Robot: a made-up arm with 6 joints.
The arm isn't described. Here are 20 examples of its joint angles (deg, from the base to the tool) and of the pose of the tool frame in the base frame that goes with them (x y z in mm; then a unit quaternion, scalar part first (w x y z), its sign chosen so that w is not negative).
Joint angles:
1: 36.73 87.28 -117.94 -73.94 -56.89 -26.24
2: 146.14 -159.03 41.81 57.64 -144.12 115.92
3: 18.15 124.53 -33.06 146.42 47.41 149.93
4: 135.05 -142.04 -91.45 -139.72 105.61 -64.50
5: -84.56 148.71 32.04 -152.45 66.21 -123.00
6: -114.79 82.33 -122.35 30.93 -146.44 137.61
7: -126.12 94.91 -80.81 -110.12 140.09 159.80
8: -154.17 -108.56 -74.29 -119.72 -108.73 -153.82
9: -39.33 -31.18 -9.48 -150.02 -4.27 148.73
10: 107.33 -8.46 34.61 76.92 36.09 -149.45
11: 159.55 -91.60 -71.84 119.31 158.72 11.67
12: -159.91 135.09 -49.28 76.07 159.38 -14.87
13: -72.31 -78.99 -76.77 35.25 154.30 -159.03
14: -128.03 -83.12 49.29 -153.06 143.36 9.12
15: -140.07 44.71 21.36 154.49 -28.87 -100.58
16: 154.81 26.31 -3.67 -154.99 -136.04 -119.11
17: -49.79 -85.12 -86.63 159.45 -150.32 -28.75
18: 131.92 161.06 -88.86 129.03 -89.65 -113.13
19: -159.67 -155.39 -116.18 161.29 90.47 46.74
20: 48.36 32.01 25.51 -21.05 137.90 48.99
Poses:
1: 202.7 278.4 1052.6 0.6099 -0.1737 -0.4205 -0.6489
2: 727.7 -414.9 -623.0 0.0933 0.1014 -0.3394 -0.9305
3: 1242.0 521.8 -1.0 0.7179 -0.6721 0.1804 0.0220
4: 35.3 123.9 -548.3 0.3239 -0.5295 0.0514 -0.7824
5: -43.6 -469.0 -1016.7 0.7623 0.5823 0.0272 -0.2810
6: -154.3 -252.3 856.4 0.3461 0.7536 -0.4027 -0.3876
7: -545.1 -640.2 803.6 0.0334 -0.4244 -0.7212 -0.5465
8: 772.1 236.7 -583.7 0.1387 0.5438 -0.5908 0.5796
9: -756.4 605.2 1603.4 0.7673 -0.4856 -0.2687 -0.3213
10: -240.2 202.4 1758.4 0.6195 -0.5318 -0.4803 0.3205
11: 825.3 -393.9 -207.1 0.6953 -0.3080 -0.5176 0.3921
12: -945.4 -446.3 -178.9 0.6562 0.4274 0.2489 0.5699
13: -260.9 991.2 23.6 0.5921 -0.0389 -0.2621 0.7611
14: 666.1 917.1 881.6 0.1229 0.3896 -0.7800 -0.4741
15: -992.2 -817.3 1175.1 0.6875 0.4041 -0.1086 -0.5935
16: -623.2 248.7 1517.9 0.3786 0.6437 -0.5284 -0.4038
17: -607.6 678.0 -143.4 0.3062 -0.2262 -0.3656 0.8494
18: -550.0 750.2 -215.2 0.3117 -0.4348 0.6368 0.5552
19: -287.5 -191.7 -168.5 0.7699 -0.0595 -0.3314 0.5422
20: 650.9 676.9 1153.9 0.2079 0.1623 0.9541 0.1418
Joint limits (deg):
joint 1: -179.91..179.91
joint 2: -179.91..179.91
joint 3: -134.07..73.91
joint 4: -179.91..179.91
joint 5: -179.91..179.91
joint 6: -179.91..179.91
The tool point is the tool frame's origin. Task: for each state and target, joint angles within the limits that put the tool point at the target. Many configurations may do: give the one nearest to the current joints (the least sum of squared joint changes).
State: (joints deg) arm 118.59 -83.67 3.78 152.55 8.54 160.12
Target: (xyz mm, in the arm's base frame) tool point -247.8 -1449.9 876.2
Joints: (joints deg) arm 83.40 -82.39 28.40 148.08 18.90 159.74
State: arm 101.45 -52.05 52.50 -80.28 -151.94 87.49
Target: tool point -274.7 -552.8 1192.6
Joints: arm 65.62 -66.62 73.91 -85.56 -172.14 82.73
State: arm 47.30 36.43 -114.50 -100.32 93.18 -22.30
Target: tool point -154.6 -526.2 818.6
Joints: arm 55.94 11.20 -122.65 -101.88 87.83 -21.78
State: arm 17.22 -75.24 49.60 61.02 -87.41 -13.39
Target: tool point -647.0 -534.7 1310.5
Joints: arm 33.49 -69.15 62.42 64.12 -90.56 -12.71
